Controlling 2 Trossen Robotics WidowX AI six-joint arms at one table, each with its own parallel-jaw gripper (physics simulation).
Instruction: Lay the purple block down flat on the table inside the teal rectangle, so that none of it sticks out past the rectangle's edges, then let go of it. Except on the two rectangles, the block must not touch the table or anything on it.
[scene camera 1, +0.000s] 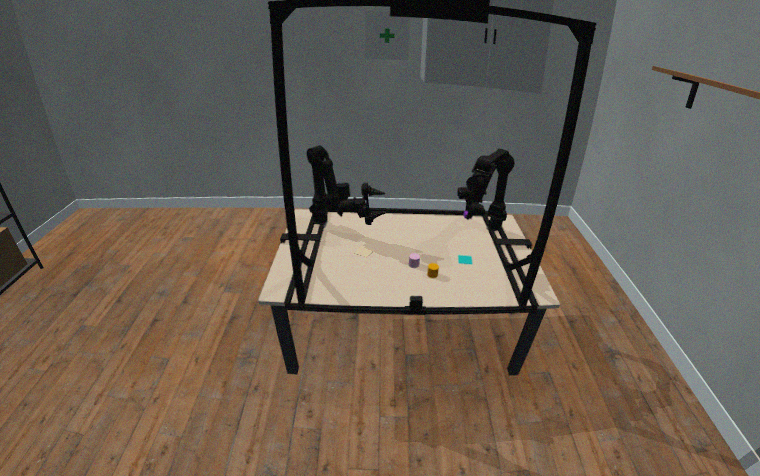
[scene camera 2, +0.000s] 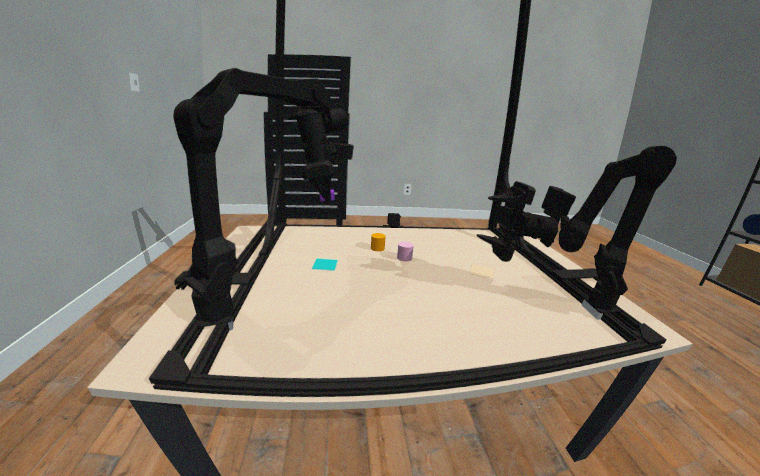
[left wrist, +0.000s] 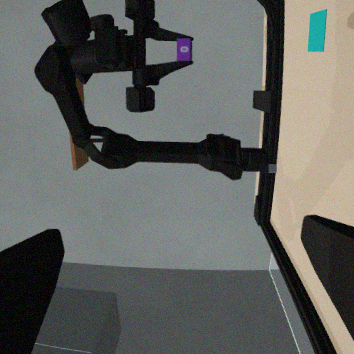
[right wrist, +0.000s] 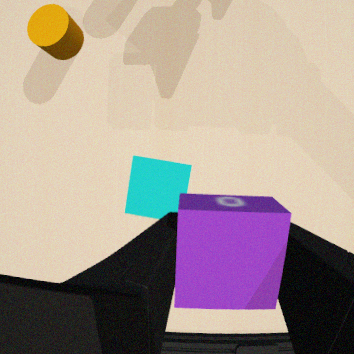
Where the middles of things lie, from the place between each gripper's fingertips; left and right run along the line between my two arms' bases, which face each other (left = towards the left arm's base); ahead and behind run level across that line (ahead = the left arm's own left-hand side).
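Scene:
From my left hand, the purple block (right wrist: 230, 249) is 10 mm above, 350 mm to the right and 100 mm behind. Counted from that same left hand, the orange cylinder (right wrist: 59, 35) is 180 mm below, 210 mm to the right and 260 mm behind, while the teal rectangle (right wrist: 154, 185) is 200 mm below, 140 mm behind and 360 mm to the right.
My right gripper is 1 cm below the purple block. As for the others, from my right hand I find the orange cylinder 17 cm below, 14 cm to the left and 16 cm behind, and the teal rectangle 20 cm below, 2 cm to the right and 4 cm behind.

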